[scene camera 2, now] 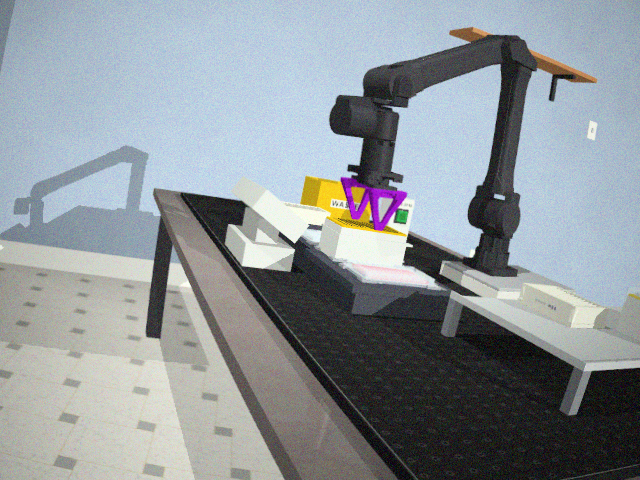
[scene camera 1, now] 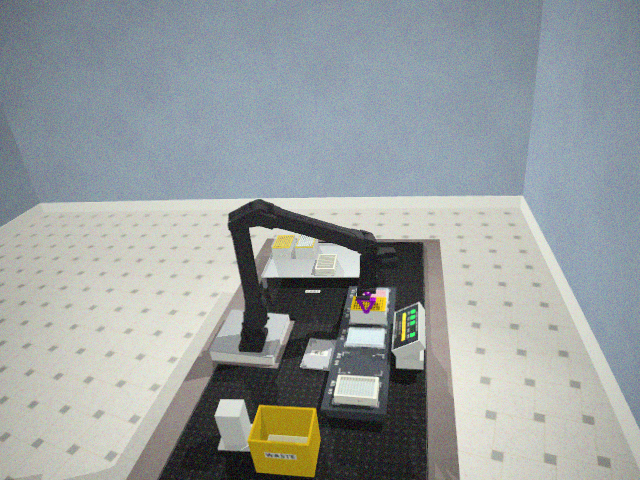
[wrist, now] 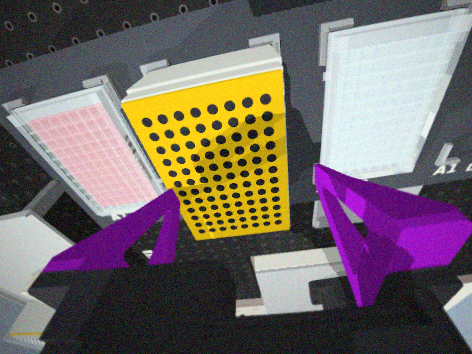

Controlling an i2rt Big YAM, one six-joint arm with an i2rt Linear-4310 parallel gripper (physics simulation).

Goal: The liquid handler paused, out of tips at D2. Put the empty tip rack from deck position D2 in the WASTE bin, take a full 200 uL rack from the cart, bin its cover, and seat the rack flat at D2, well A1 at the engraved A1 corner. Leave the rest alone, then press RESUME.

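Frame: origin at the arm's base, x ahead, y left, z up, level; metres.
Where they show: gripper, fingertip midpoint: (scene camera 2: pixel 366 224) (scene camera 1: pixel 367 305) (wrist: pixel 242 184); arm's base, link origin: (scene camera 2: pixel 489 270) (scene camera 1: pixel 253 340) (wrist: pixel 337 286).
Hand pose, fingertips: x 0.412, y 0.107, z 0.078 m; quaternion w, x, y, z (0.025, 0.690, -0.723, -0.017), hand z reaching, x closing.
Observation:
Things, the pixels of their centre, and the offset from my fingertips. "spot": a spot on its surface instead. Level surfaces: height alone.
- empty tip rack, body centre: (wrist: pixel 226 156) (scene camera 2: pixel 362 242) (scene camera 1: pixel 369 309) 0.005 m ahead, 0.010 m left, 0.030 m down
- yellow WASTE bin, body centre: (scene camera 2: pixel 335 207) (scene camera 1: pixel 286 440) 0.206 m back, 0.552 m right, 0.040 m down
- cart, body centre: (scene camera 2: pixel 605 345) (wrist: pixel 79 282) (scene camera 1: pixel 317 264) 0.238 m back, 0.406 m left, 0.075 m down
- paler top, surface spot: (scene camera 1: pixel 306 250) spot: 0.282 m back, 0.408 m left, 0.000 m up
- green RESUME button, surface spot: (scene camera 2: pixel 402 215) spot: 0.368 m back, 0.462 m right, 0.024 m down
- pink plate, body centre: (wrist: pixel 101 164) (scene camera 2: pixel 390 273) (scene camera 1: pixel 372 295) 0.014 m ahead, 0.133 m left, 0.053 m down
- clear plate, body centre: (wrist: pixel 379 115) (scene camera 1: pixel 365 337) 0.005 m back, 0.114 m right, 0.053 m down
- cream rack, body centre: (scene camera 2: pixel 299 213) (scene camera 1: pixel 356 389) 0.023 m back, 0.362 m right, 0.044 m down
- control panel, surface height: 0.066 m down
The empty tip rack (scene camera 1: pixel 367 317) (scene camera 2: pixel 361 245) (wrist: pixel 235 165), with a yellow top full of dark holes, stands at D2 on the dark deck (scene camera 1: pixel 360 363) (scene camera 2: pixel 395 300). My gripper (scene camera 1: pixel 366 311) (scene camera 2: pixel 368 222) (wrist: pixel 242 184) is open and empty, pointing down. Its purple fingertips are close to the rack's top, one toward each long side in the wrist view; contact cannot be told. The yellow WASTE bin (scene camera 1: pixel 305 461) (scene camera 2: pixel 314 192) has something pale inside. The cart (scene camera 1: pixel 294 269) (scene camera 2: pixel 547 330) bears two yellow-topped racks, one (scene camera 1: pixel 283 246) and another with a paler top (scene camera 1: pixel 306 250). The green RESUME button (scene camera 2: pixel 402 215) is partly behind a finger.
A pink plate (scene camera 1: pixel 382 292) (scene camera 2: pixel 385 272) (wrist: pixel 100 155) is at D1, and a clear plate (scene camera 1: pixel 364 336) (wrist: pixel 390 100) at D3. A cream rack (scene camera 1: pixel 356 388) sits at the deck's near end, another (scene camera 1: pixel 325 263) (scene camera 2: pixel 558 307) on the cart. The control panel (scene camera 1: pixel 409 356) stands beside the deck.

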